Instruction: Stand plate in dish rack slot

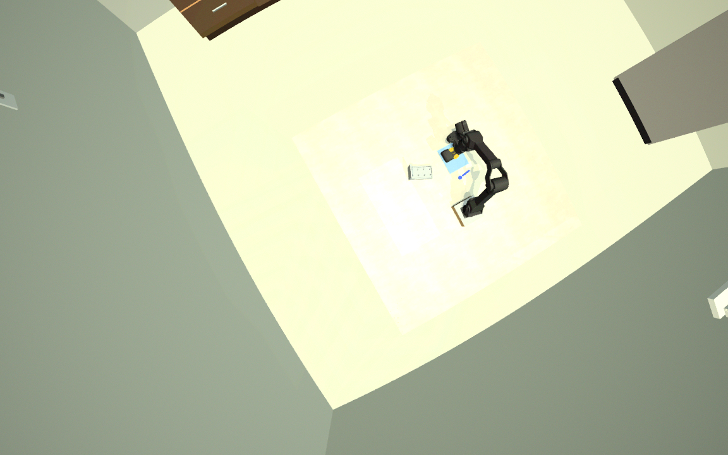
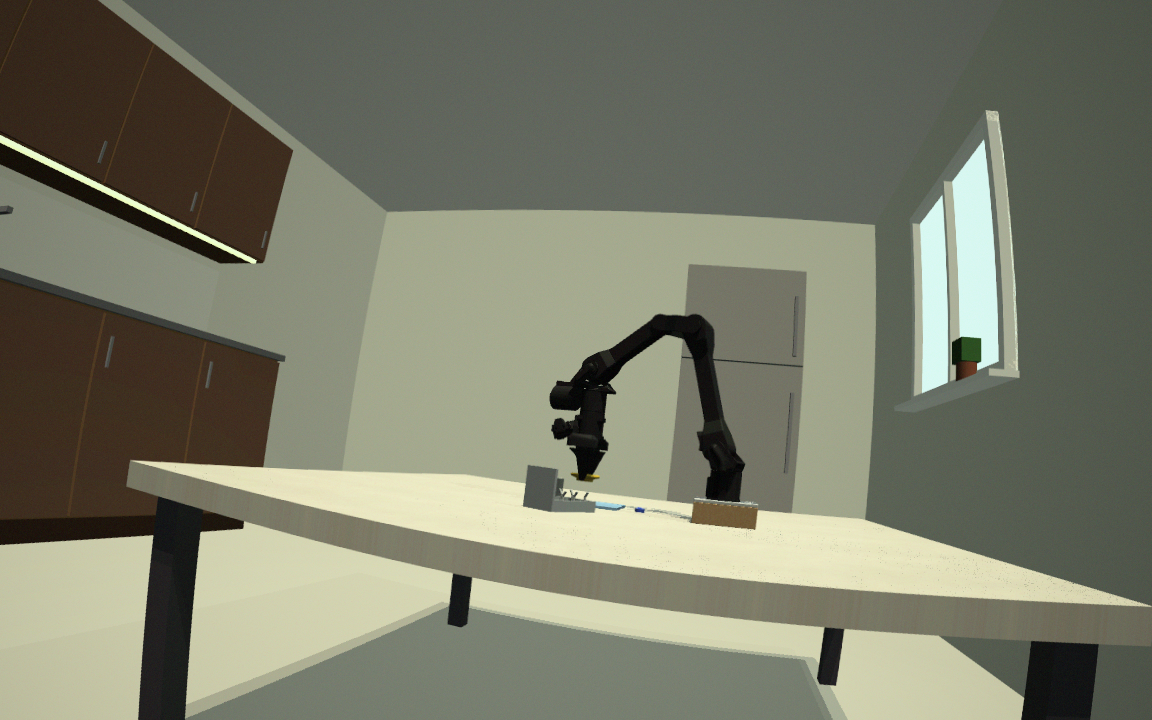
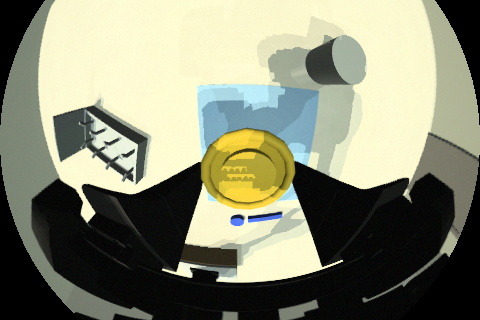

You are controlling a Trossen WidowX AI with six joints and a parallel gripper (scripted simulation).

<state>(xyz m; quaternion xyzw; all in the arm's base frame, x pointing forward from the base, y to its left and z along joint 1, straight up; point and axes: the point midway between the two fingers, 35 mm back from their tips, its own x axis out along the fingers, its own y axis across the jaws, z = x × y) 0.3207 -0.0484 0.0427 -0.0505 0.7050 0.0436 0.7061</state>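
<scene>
Now: gripper tip 10 mm past the light blue mat, 20 mm to the left of it and 50 mm above it. The rest, counted from my gripper tip: white cup (100 mm ahead, 80 mm to the right, 30 mm below); then grey dish rack (20 mm behind, 200 mm to the left, 30 mm below); then yellow plate (10 mm above).
</scene>
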